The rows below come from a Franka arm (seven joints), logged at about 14 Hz.
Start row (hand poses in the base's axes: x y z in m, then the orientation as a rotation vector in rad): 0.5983, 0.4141, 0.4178, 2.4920, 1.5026, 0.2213
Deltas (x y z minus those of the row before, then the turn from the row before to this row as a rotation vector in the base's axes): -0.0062, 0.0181, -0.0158, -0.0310, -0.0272, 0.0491; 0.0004, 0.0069, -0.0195, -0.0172, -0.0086, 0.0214; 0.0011, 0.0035, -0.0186, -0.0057, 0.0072, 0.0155; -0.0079, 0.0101, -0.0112, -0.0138, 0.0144, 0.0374; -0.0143, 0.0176, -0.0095, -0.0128, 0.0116, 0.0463; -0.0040, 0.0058, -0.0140, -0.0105, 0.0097, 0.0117
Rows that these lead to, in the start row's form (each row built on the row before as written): 0.5921, 0.4322, 0.4020, 2.4204, 1.5458, 0.2373; 0.5925, 0.4391, 0.3825, 2.3877, 1.5644, 0.2373; 0.5936, 0.4426, 0.3639, 2.3755, 1.5852, 0.2274; 0.5857, 0.4527, 0.3527, 2.3439, 1.6335, 0.2067; 0.5714, 0.4703, 0.3432, 2.3037, 1.6907, 0.1918; 0.5674, 0.4761, 0.3292, 2.2913, 1.7061, 0.1740
